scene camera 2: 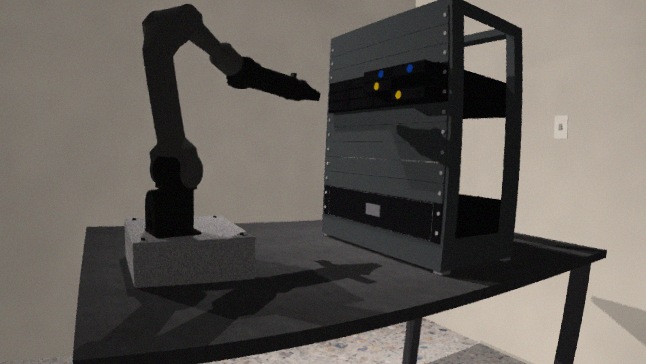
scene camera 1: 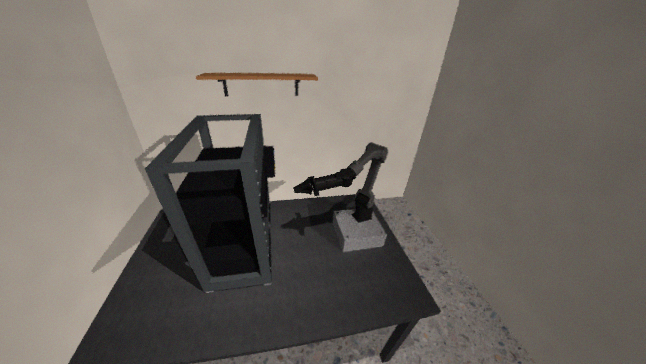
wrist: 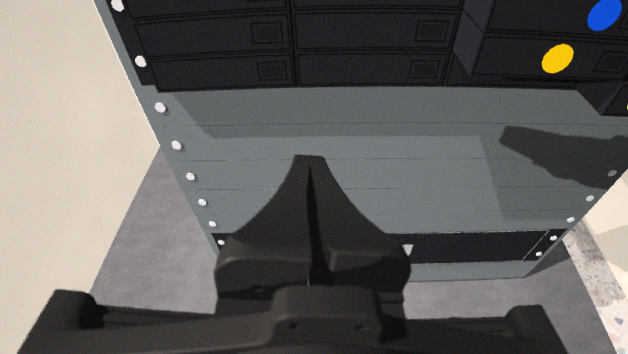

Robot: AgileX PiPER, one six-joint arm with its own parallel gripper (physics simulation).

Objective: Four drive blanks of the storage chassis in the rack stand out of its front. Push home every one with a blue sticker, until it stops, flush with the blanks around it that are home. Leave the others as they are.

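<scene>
The dark storage chassis [scene camera 2: 345, 95] [wrist: 220, 30] sits in the upper half of the rack [scene camera 1: 257, 215] [scene camera 2: 454, 150]. One blank with a blue sticker [scene camera 2: 380, 74] [wrist: 604, 15] stands out directly above a protruding blank with a yellow sticker [scene camera 2: 376, 86] [wrist: 557, 58]. A second blue-sticker blank [scene camera 2: 409, 68] stands out farther right, above the other yellow-sticker blank [scene camera 2: 398, 94]. Blanks in the two left columns of the wrist view look flush. My gripper [scene camera 1: 295, 189] [scene camera 2: 319, 96] [wrist: 307, 173] is shut and empty, in front of the rack and apart from it, left of the protruding blanks in scene camera 2.
Grey filler panels [scene camera 2: 370, 145] [wrist: 350, 115] cover the rack front below the chassis. A black unit [scene camera 2: 400, 217] [wrist: 470, 247] sits at the rack's bottom. The arm stands on a pale block [scene camera 1: 362, 237] [scene camera 2: 195, 262] on the dark table [scene camera 1: 310, 310]. A wooden shelf [scene camera 1: 257, 76] hangs on the wall.
</scene>
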